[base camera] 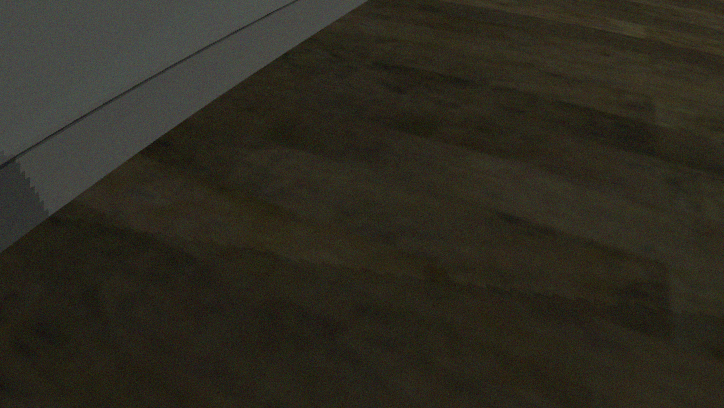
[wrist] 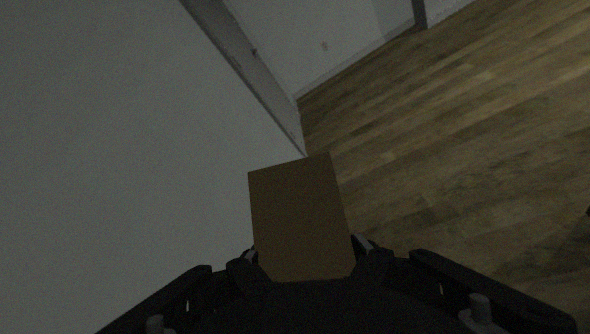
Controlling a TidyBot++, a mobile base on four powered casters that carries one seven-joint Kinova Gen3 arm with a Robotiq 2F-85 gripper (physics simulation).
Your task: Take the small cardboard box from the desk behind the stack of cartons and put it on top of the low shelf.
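Frame: origin at the arm's base, x ahead, y left, z up, level; millimetres.
Seen in the pictures: gripper, between the fingertips: (wrist: 308, 250).
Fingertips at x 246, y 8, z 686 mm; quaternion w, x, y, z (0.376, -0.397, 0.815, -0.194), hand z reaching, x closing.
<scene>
A point is followed by its place in that frame.
The small cardboard box (wrist: 300, 220) {z 723, x 240, y -6 mm} is brown and sits between the two fingertips in the wrist view, at the lower middle. My gripper (wrist: 308, 250) {z 685, x 246, y 8 mm} is shut on it, with one black finger at each side. The box's far end points up the picture, away from the gripper. Its lower part is hidden by the gripper. The desk, the stack of cartons and the low shelf cannot be made out in either view.
A pale wall (base camera: 101, 45) {z -247, x 595, y 326 mm} (wrist: 125, 125) {z 802, x 830, y 218 mm} with a skirting board (base camera: 126, 114) {z -337, x 582, y 317 mm} runs along the left. Wooden floor (base camera: 405, 228) {z -397, x 440, y -48 mm} (wrist: 475, 125) {z -396, x 846, y -1084 mm} stretches to the right. In the wrist view the wall ends at a corner, with another wall (wrist: 320, 30) {z 178, x 2769, y -1459 mm} beyond.
</scene>
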